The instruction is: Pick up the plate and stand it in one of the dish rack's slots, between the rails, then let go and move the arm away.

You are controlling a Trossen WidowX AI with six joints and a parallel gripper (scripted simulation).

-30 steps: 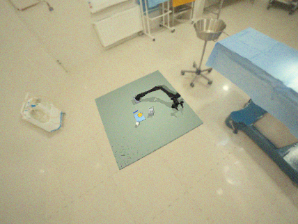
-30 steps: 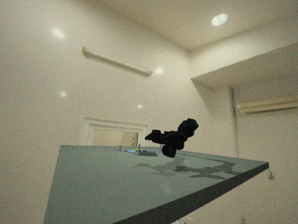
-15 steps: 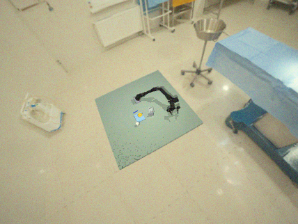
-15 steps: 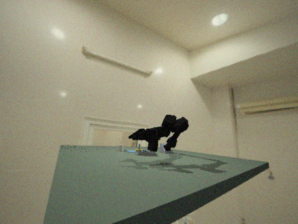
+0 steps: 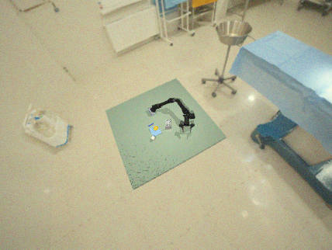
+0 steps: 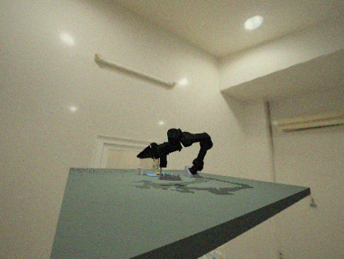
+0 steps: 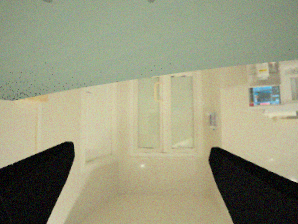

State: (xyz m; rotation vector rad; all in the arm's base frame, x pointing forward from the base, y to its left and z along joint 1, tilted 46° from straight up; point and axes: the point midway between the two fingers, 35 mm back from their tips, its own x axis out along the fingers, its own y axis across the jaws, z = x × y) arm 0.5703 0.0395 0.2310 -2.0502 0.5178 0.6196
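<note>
My gripper tip is 33 cm past the yellow plate, 27 cm to the left of it and 11 cm above it. The rest, counted from my gripper tip: grey dish rack (29 cm behind, 10 cm to the right, 10 cm below); then white cup (38 cm to the right, 21 cm behind, 10 cm below); then blue mat (31 cm behind, 30 cm to the right, 12 cm below).
</note>
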